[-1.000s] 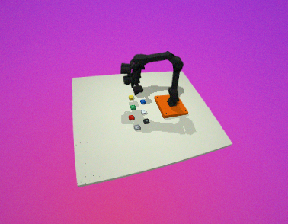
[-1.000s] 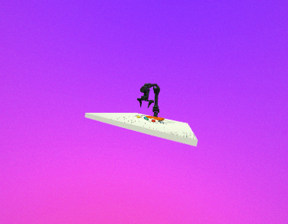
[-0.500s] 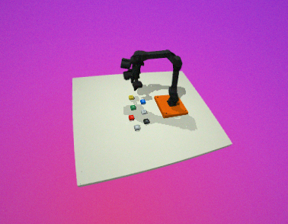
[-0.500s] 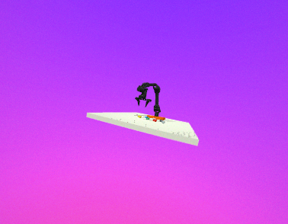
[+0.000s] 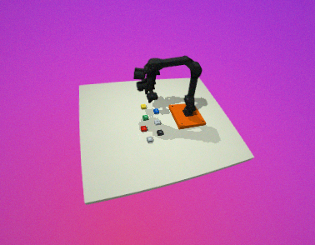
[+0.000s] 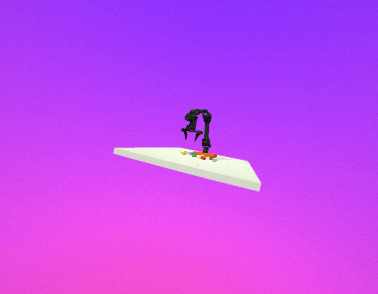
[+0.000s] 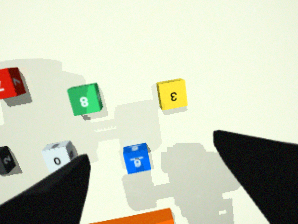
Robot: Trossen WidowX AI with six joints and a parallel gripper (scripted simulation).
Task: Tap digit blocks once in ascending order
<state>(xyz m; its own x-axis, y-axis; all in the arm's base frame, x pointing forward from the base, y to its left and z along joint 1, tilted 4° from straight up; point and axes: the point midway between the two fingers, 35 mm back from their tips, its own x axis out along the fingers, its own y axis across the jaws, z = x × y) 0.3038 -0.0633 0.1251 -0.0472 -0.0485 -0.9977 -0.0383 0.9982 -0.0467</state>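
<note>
Right now my gripper tip is 6 cm past the white block, 12 cm to the right of it and 11 cm above it. Round my gripper tip: yellow block 1 cm ahead, 4 cm to the right, 11 cm below; then green block 2 cm ahead, 7 cm to the left, 11 cm below; then blue block 7 cm behind, 1 cm to the left, 11 cm below.
</note>
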